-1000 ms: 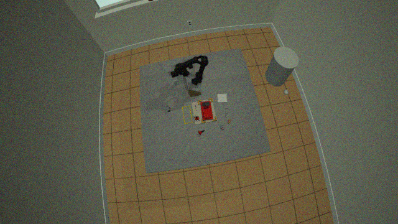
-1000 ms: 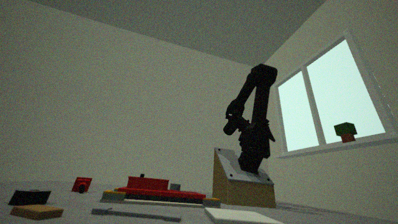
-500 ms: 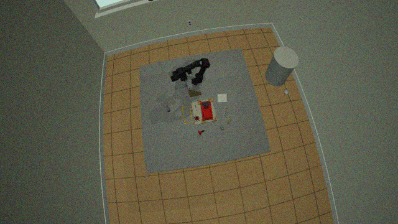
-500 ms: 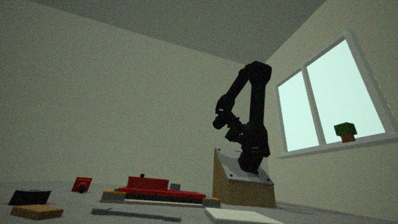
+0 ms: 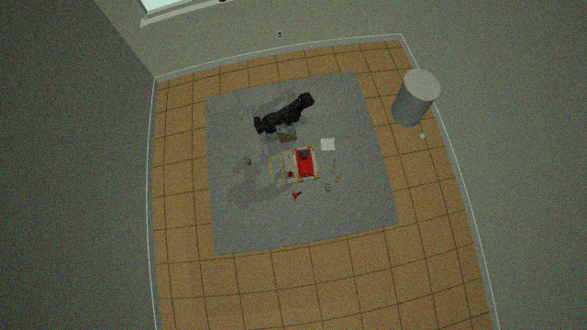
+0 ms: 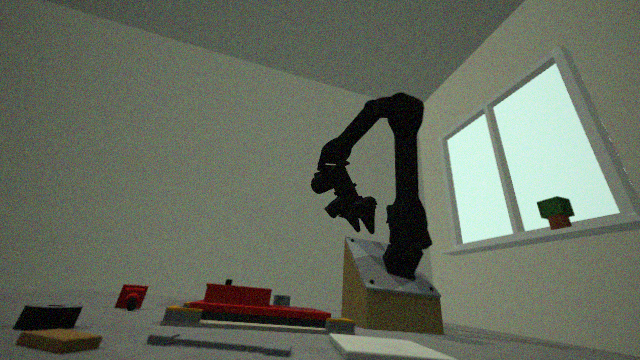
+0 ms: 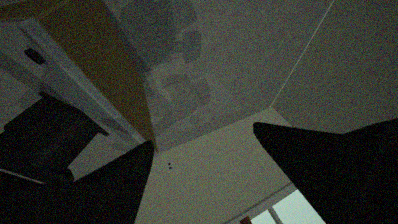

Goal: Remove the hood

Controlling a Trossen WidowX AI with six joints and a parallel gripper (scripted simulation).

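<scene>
Now: gripper tip 290 mm short of the red hood, 240 mm to the right of it and 190 mm above it. From my gripper tip the other things lie so: tan block 470 mm to the left, 380 mm ahead, 220 mm below; white square plate 420 mm to the left, 220 mm below, 120 mm ahead; grey bar 450 mm to the left, 270 mm ahead, 220 mm below.
</scene>
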